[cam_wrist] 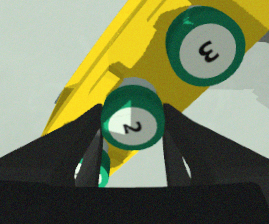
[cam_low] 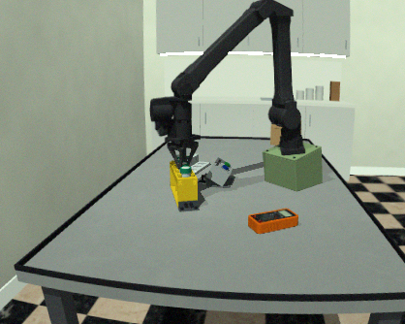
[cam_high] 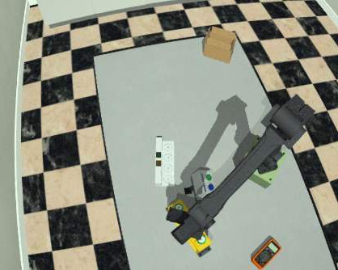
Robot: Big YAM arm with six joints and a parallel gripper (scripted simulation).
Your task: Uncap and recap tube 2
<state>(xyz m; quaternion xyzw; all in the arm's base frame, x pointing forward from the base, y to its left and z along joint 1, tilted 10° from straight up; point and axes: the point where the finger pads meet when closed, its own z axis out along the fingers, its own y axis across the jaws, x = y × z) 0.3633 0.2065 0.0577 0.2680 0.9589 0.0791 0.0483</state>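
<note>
My hand is right at the cap. Also, from my hand: grey key housing: 10 cm behind, 19 cm to the right, 6 cm below; then green READY key: 12 cm behind, 21 cm to the right, 5 cm below; then blue cycle key: 12 cm behind, 17 cm to the right, 5 cm below.
</note>
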